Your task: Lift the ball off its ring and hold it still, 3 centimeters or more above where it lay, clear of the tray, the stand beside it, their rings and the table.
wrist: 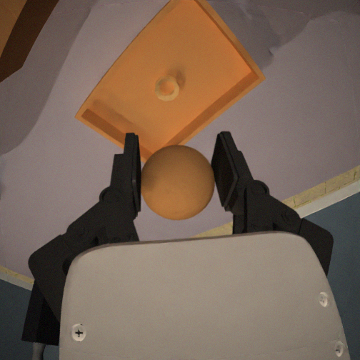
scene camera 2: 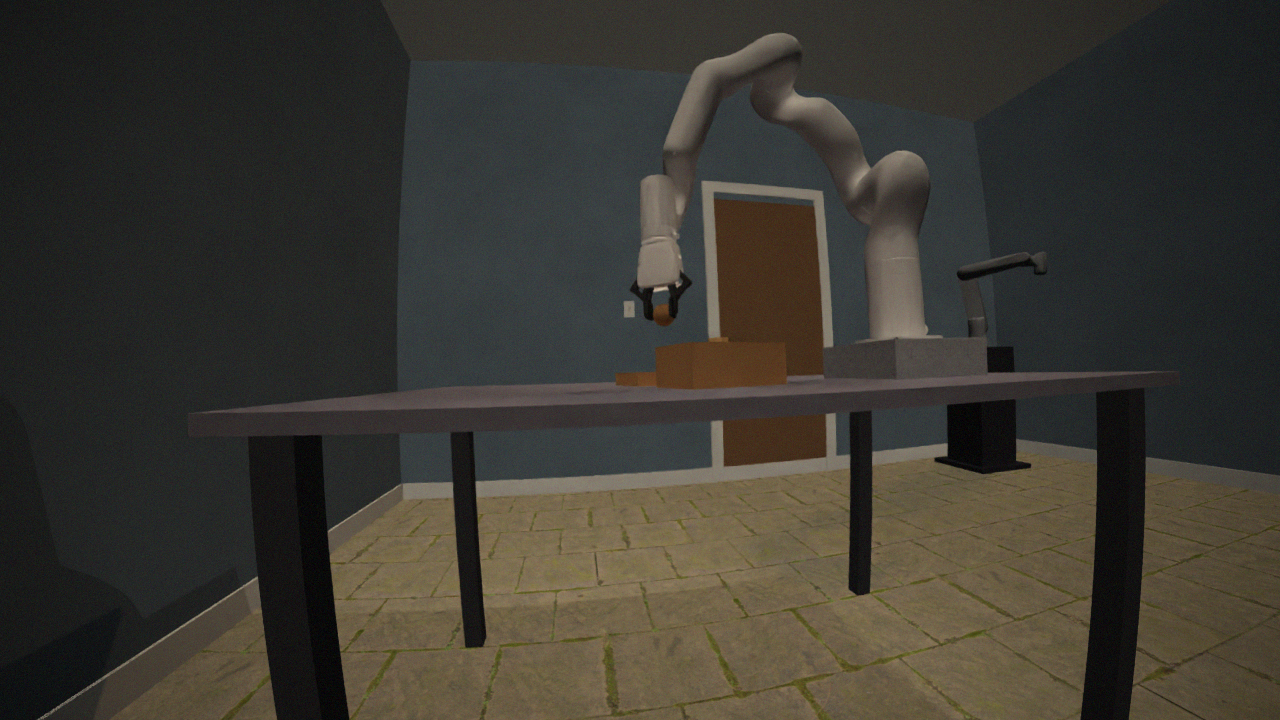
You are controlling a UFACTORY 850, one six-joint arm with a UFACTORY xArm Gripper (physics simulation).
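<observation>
The orange ball [scene camera 2: 663, 315] [wrist: 178, 182] is held between the two black fingers of my gripper [scene camera 2: 661, 307] [wrist: 177, 148], which is shut on it. Ball and fingers hang in the air, well above the table [scene camera 2: 501, 407] and apart from the tray. The orange tray [scene camera 2: 633, 379] [wrist: 239, 90] lies low on the table; in the wrist view its inside shows, with the small pale ring [wrist: 167, 99] on its floor and no ball on it. The orange stand [scene camera 2: 721, 365] [wrist: 11, 45] is a taller block beside the tray, and its ring [scene camera 2: 718, 339] shows as a thin strip on top.
The arm's grey base block [scene camera 2: 939, 358] stands on the table to the right of the stand in the scene view. Behind the table are a brown door [scene camera 2: 769, 277] and a blue wall. Another dark arm [scene camera 2: 975, 304] stands on a black pedestal at the far right.
</observation>
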